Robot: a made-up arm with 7 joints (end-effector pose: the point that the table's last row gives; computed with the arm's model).
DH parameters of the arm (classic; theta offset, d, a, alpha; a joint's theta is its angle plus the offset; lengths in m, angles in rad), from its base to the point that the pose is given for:
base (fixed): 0 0.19 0 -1.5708
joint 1: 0 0.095 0.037 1.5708
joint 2: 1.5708 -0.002 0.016 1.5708
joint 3: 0 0.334 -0.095 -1.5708
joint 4: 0 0.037 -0.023 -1.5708
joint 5: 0 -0.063 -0.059 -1.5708
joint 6: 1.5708 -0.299 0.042 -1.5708
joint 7: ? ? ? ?
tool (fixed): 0 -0.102 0 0
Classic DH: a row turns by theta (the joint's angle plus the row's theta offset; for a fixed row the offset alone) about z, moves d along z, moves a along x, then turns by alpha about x.
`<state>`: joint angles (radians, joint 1 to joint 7).
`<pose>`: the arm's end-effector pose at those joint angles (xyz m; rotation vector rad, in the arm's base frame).
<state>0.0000 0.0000 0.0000 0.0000 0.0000 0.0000 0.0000</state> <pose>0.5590 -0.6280 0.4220 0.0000 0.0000 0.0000</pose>
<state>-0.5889 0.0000 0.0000 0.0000 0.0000 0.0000 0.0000</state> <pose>0.3360 -0.6280 0.6934 0.0000 -0.5889 0.0000</pose>
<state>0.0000 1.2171 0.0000 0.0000 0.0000 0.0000 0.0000</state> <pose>0.8960 0.3343 0.4220 0.0000 0.0000 1.2171</pose>
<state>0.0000 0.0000 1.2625 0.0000 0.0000 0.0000 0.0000</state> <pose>0.5590 -0.3362 -0.4452 1.2625 0.0000 0.0000</pose>
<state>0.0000 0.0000 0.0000 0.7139 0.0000 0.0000 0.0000</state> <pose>0.9348 -0.3476 0.4220 0.0000 0.0000 0.7139</pose>
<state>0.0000 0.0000 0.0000 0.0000 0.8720 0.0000 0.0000</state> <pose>0.5590 -0.2557 0.8272 -0.8720 0.0000 0.0000</pose>
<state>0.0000 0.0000 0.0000 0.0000 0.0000 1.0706 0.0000</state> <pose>0.0008 -0.4452 0.4220 0.0000 0.0000 -1.0706</pose>
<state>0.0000 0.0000 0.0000 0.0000 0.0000 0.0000 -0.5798</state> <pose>0.4896 -0.6280 0.3932 0.0000 0.5798 0.0000</pose>
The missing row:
joint 7: 0 0.562 0.083 -1.5708
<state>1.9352 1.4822 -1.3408 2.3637 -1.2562 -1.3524 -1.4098</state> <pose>-0.5156 0.2010 0.3636 -0.0751 0.5809 -0.8748</pose>
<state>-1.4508 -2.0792 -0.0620 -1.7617 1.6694 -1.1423 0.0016</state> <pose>-0.3315 0.0922 -0.5605 2.1994 0.6615 -0.2945</pose>
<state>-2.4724 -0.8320 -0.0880 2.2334 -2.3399 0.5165 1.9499</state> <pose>0.3747 -0.3491 0.7342 1.1892 -1.8495 0.6497</pose>
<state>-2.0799 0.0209 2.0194 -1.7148 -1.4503 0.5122 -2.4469</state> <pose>-0.3577 0.3869 -0.0042 -0.4150 -0.8246 -2.2581</pose>
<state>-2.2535 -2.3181 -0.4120 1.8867 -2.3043 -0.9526 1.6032</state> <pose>0.4049 -0.3212 0.6357 -1.7127 0.3818 -0.3737</pose>
